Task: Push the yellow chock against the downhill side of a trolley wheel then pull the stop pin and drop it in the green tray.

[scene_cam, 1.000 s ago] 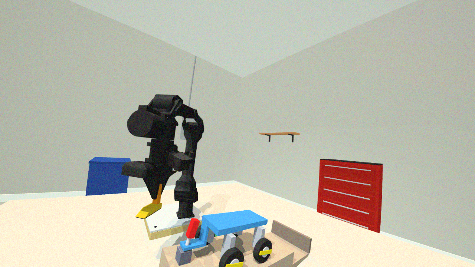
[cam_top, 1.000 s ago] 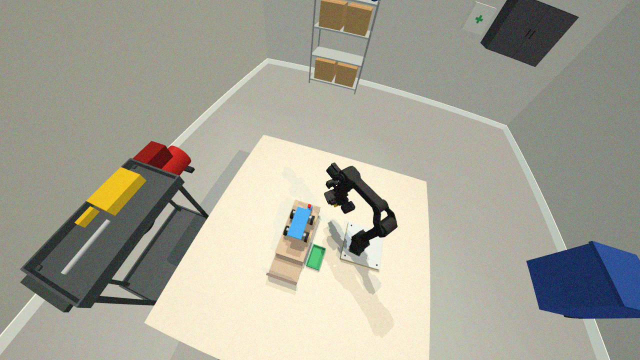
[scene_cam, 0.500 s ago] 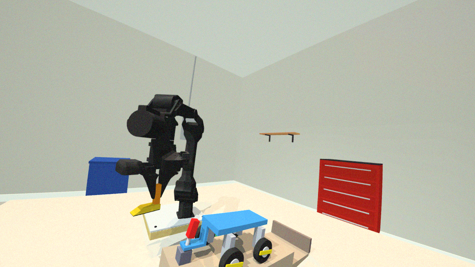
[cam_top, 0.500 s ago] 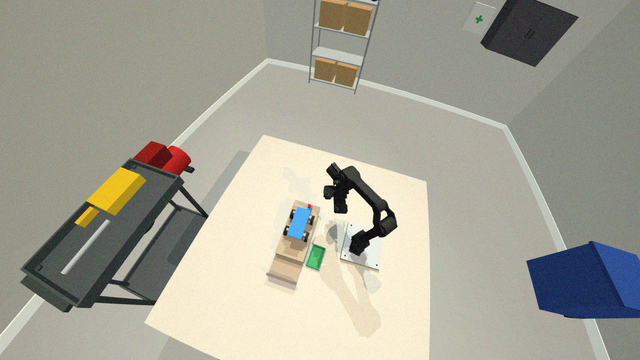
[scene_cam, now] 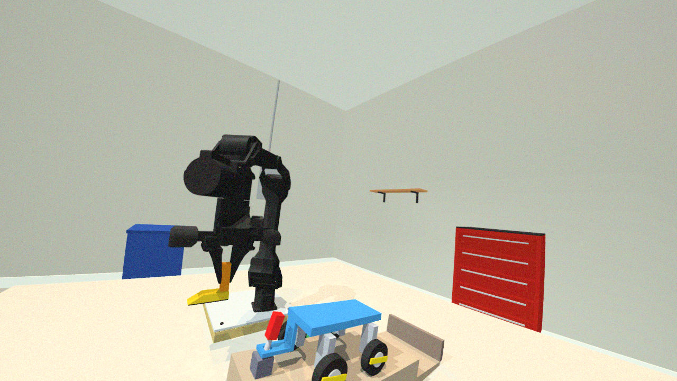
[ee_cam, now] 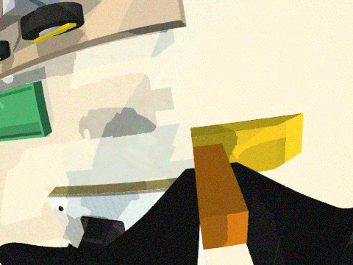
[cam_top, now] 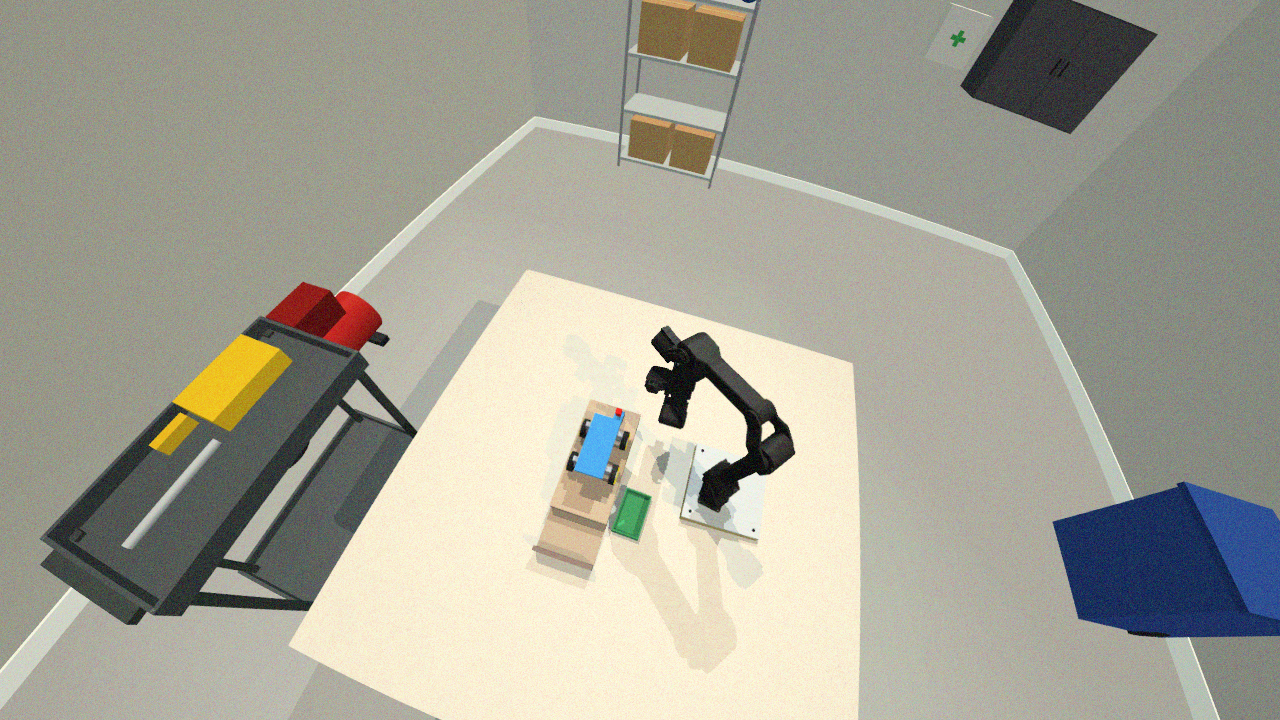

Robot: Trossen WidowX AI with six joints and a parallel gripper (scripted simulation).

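The red-headed stop pin is 120 mm ahead of my gripper tip, 60 mm to the left of it and 50 mm below it. From my gripper tip the other things lie so: wooden ramp: 180 mm to the left, 130 mm below, 120 mm ahead; blue-topped trolley: 170 mm to the left, 130 mm ahead, 60 mm below; yellow chock: 20 mm to the right, 10 mm below, 10 mm ahead.
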